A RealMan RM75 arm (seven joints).
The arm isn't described. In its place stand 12 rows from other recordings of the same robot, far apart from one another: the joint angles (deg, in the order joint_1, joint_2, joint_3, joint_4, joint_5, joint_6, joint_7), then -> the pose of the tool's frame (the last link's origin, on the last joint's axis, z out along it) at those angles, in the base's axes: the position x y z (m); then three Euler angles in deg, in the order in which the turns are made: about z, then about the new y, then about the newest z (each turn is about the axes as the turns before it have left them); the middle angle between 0 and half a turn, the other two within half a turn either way.
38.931, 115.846, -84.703, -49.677, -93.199, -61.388, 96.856 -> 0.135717, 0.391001, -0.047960, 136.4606, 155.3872, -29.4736
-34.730, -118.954, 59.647, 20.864, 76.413, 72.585, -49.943 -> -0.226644, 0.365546, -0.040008, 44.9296, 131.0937, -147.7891
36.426, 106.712, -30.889, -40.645, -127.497, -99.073, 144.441 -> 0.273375, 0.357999, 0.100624, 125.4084, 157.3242, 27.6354
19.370, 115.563, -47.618, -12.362, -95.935, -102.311, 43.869 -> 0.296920, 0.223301, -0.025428, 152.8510, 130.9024, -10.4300
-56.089, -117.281, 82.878, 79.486, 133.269, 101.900, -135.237 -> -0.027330, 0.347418, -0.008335, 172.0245, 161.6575, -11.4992
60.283, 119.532, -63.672, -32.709, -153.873, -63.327, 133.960 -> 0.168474, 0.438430, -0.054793, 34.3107, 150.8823, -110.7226
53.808, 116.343, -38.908, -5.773, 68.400, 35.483, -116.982 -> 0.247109, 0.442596, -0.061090, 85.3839, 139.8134, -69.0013
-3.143, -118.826, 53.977, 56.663, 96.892, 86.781, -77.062 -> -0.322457, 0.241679, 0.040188, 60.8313, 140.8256, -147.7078
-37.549, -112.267, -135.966, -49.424, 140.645, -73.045, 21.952 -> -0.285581, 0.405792, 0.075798, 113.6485, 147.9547, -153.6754
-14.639, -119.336, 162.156, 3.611, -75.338, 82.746, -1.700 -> -0.366240, 0.247606, -0.000332, 82.2289, 90.6976, -124.6618
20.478, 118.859, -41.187, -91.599, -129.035, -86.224, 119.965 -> 0.241002, 0.335660, 0.158136, 82.9589, 133.9776, -60.2540
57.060, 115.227, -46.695, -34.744, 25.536, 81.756, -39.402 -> 0.197831, 0.417330, -0.005063, 20.3607, 162.2796, -101.7111
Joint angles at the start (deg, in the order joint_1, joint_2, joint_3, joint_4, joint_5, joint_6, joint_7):
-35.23, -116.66, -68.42, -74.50, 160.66, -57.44, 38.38
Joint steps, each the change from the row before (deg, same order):
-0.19, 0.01, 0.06, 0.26, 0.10, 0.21, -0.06
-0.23, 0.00, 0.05, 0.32, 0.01, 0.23, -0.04
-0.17, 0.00, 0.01, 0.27, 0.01, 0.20, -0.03
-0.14, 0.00, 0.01, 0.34, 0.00, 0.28, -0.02
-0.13, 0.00, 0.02, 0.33, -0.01, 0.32, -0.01
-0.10, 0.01, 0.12, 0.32, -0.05, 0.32, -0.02
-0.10, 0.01, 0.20, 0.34, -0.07, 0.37, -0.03
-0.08, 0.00, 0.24, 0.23, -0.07, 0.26, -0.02
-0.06, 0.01, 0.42, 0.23, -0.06, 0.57, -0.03
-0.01, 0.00, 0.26, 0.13, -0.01, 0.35, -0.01
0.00, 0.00, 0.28, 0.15, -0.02, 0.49, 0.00
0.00, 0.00, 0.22, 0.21, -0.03, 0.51, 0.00
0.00, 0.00, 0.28, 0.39, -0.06, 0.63, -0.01
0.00, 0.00, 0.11, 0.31, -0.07, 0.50, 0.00
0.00, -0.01, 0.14, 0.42, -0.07, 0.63, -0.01
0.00, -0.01, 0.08, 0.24, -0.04, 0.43, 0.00
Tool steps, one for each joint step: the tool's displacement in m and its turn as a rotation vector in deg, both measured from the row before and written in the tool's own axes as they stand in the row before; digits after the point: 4 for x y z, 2 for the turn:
0.0003, -0.0006, 0.0006, 0.15, -0.03, 0.12
0.0005, -0.0005, 0.0007, 0.09, 0.01, 0.09
0.0002, -0.0005, 0.0006, 0.08, 0.01, 0.04
-0.0001, -0.0004, 0.0008, 0.08, 0.00, 0.00
0.0000, -0.0004, 0.0008, 0.10, 0.04, 0.01
0.0000, 0.0001, 0.0009, 0.03, 0.04, 0.05
0.0001, 0.0004, 0.0010, 0.01, 0.06, 0.10
0.0004, 0.0007, 0.0008, -0.04, 0.06, 0.16
0.0010, 0.0009, 0.0010, 0.08, 0.27, 0.30
0.0005, 0.0007, 0.0006, 0.05, 0.15, 0.19
0.0007, 0.0006, 0.0007, 0.11, 0.24, 0.20
0.0004, 0.0004, 0.0008, 0.12, 0.22, 0.13
-0.0001, 0.0008, 0.0013, 0.07, 0.17, 0.10
-0.0002, 0.0002, 0.0010, 0.09, 0.15, -0.03
-0.0004, 0.0003, 0.0013, 0.11, 0.16, -0.04
0.0000, 0.0001, 0.0007, 0.10, 0.15, -0.02

